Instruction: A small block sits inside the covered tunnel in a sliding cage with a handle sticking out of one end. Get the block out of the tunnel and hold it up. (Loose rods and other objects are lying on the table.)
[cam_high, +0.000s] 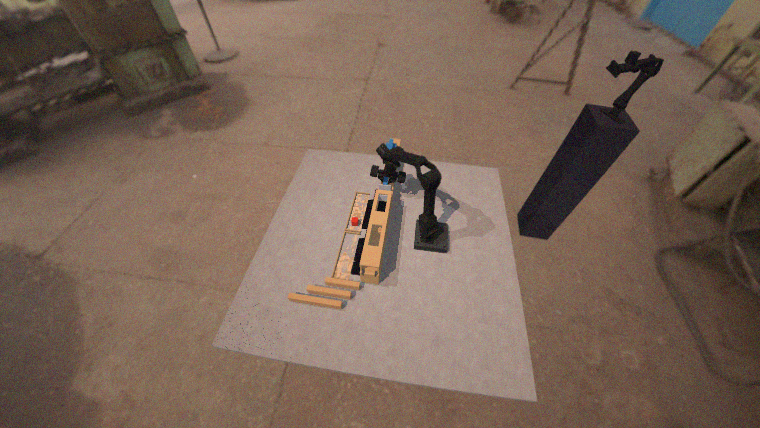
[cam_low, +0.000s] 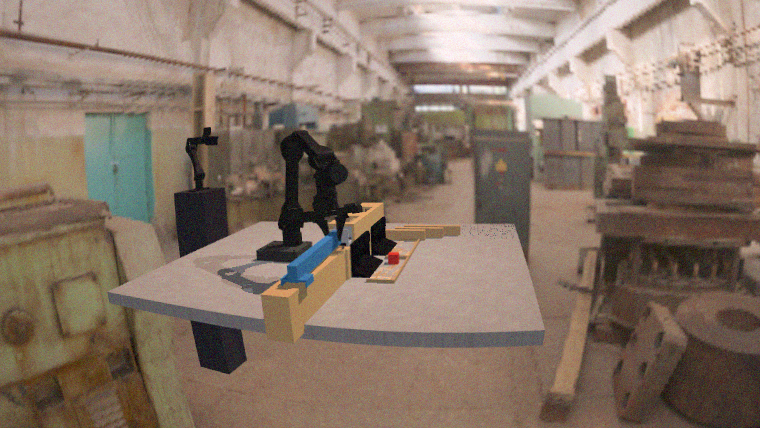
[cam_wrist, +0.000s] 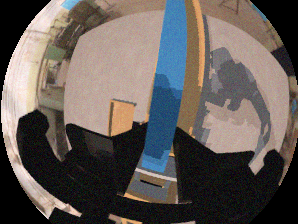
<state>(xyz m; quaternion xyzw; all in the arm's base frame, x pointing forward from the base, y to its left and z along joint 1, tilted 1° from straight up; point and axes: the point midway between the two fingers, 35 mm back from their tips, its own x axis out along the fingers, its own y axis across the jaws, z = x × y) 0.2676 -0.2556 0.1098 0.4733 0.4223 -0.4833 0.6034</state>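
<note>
Now: the red block 120 mm ahead of my gripper tip, 230 mm to the left of it and 100 mm below it. The rest, counted from my gripper tip: covered tunnel (20 mm ahead, 80 mm to the left, 50 mm below).
</note>
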